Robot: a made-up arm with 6 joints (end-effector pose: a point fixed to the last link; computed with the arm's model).
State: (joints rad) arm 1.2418 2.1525 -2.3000 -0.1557 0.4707 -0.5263
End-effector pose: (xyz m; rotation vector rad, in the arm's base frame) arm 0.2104 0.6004 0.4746 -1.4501 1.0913 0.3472
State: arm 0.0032 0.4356 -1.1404 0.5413 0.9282 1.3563
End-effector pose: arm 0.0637 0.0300 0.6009 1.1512 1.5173 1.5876
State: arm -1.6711 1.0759 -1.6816 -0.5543 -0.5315 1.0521
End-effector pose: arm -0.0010 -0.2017 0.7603 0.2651 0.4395 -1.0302
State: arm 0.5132 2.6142 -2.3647 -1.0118 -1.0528 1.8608
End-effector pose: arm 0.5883 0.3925 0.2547 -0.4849 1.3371 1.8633
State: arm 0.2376 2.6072 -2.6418 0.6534 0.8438 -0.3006
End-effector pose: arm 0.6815 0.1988 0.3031 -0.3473 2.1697 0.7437
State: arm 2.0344 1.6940 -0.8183 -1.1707 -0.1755 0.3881
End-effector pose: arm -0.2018 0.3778 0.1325 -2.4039 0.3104 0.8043
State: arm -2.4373 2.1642 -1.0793 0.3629 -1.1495 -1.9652
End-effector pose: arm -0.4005 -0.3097 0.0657 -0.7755 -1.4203 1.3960
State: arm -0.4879 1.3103 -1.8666 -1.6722 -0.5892 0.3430
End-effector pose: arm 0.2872 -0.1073 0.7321 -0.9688 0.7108 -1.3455
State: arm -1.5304 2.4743 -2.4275 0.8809 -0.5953 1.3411
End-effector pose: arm -0.0028 -0.7033 0.3720 0.9658 -0.6683 0.2767
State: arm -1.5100 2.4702 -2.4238 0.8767 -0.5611 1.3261
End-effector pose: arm 0.0133 -0.7039 0.3721 1.0074 -0.6368 0.2949
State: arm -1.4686 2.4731 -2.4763 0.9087 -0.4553 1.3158
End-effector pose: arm 0.0469 -0.7025 0.3887 1.0680 -0.5952 0.4041
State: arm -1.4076 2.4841 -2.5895 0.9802 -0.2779 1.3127
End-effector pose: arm 0.0975 -0.6928 0.4235 1.1372 -0.5270 0.6132
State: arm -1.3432 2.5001 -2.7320 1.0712 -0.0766 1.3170
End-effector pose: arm 0.1503 -0.6700 0.4668 1.1887 -0.4240 0.8672
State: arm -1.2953 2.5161 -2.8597 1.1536 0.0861 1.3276
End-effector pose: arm 0.1873 -0.6416 0.5043 1.2054 -0.3177 1.0838
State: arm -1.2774 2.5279 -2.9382 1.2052 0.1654 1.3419
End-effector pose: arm 0.2000 -0.6233 0.5258 1.1935 -0.2646 1.2038
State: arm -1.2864 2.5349 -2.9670 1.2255 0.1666 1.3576
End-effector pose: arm 0.1932 -0.6206 0.5326 1.1673 -0.2802 1.2332
